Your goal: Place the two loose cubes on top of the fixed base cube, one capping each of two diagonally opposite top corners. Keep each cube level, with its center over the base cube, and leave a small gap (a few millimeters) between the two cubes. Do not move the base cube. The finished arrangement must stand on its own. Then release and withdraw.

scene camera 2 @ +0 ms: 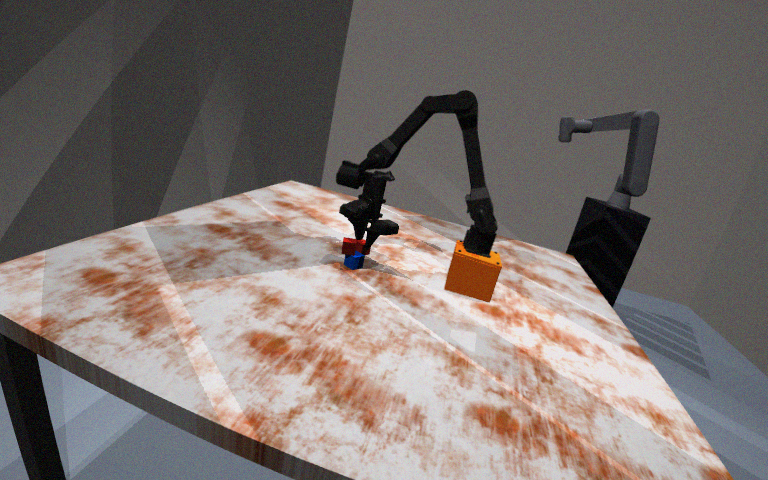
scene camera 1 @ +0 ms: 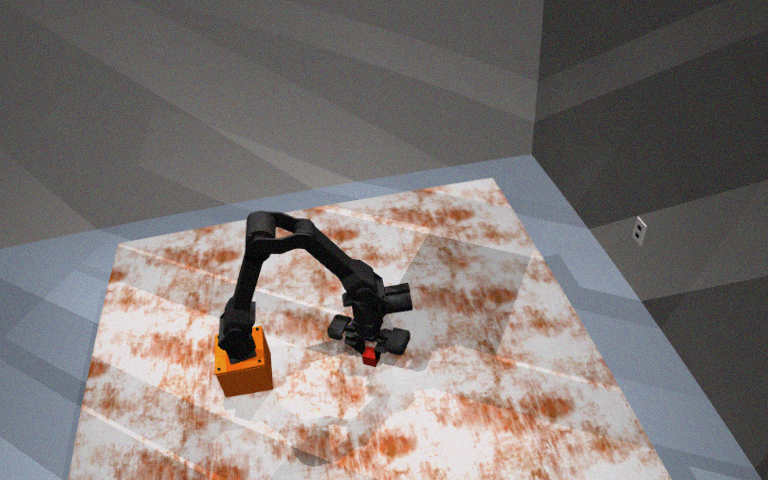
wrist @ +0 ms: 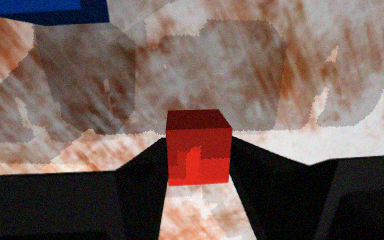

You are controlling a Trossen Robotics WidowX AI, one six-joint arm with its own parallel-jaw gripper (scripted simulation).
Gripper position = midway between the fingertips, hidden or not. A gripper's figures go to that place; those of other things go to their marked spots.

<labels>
My gripper (wrist: 196,143): 0.12 m from the lens. A red cube (wrist: 198,142) is 0.10 m from the lens.
</labels>
